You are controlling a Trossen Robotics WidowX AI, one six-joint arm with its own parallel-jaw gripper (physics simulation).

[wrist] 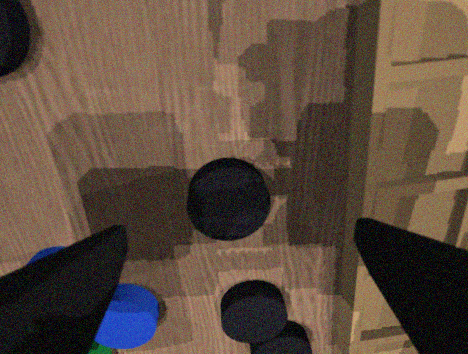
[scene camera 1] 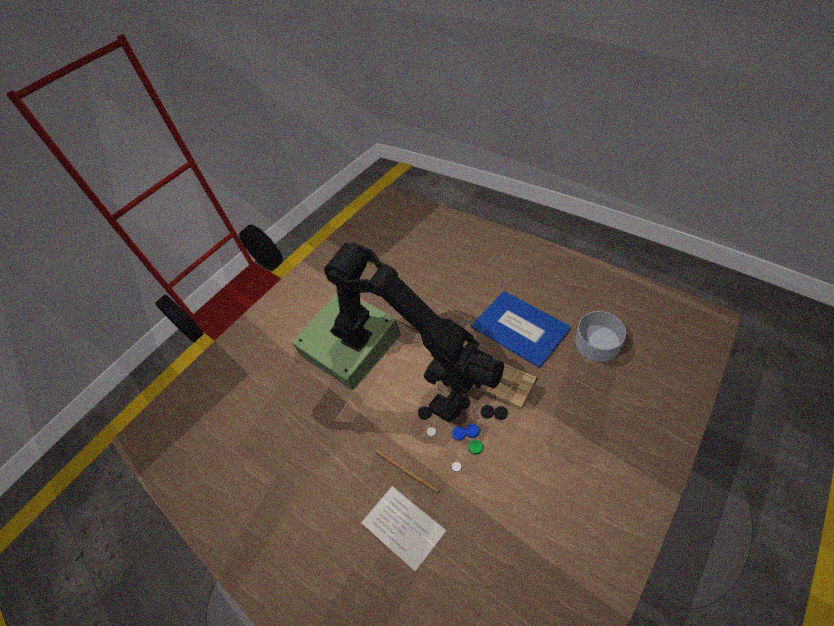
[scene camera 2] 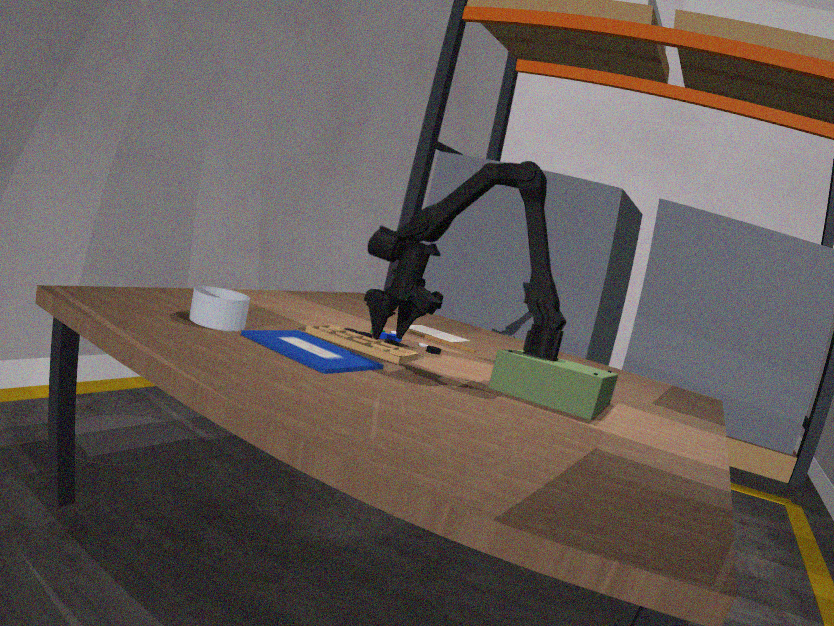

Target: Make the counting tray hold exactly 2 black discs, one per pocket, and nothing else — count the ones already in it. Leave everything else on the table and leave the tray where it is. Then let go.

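Note:
My gripper [scene camera 1: 456, 409] [scene camera 2: 388, 338] [wrist: 243, 232] is open and empty, pointing down low over the table beside the tray. A black disc [wrist: 229, 199] lies flat on the table between and slightly beyond the spread fingertips in the wrist view. Two more black discs [scene camera 1: 487, 411] [scene camera 1: 500, 412] [wrist: 254, 311] [wrist: 282, 346] lie close together near the tray. Another black disc [scene camera 1: 424, 412] [wrist: 10, 37] lies on the other side of the gripper. The wooden counting tray [scene camera 1: 530, 385] [scene camera 2: 409, 357] [wrist: 364, 75] is partly hidden by the arm; its full pocket contents cannot be told.
Two blue discs [scene camera 1: 458, 433] [scene camera 1: 472, 430] [wrist: 130, 317], a green disc [scene camera 1: 475, 446] and two white discs [scene camera 1: 431, 431] [scene camera 1: 456, 466] lie nearby. A blue folder [scene camera 1: 552, 331] [scene camera 2: 336, 364] and a grey bowl [scene camera 1: 600, 340] [scene camera 2: 218, 311] are past the tray. A pencil [scene camera 1: 407, 471] and paper [scene camera 1: 404, 528] lie opposite.

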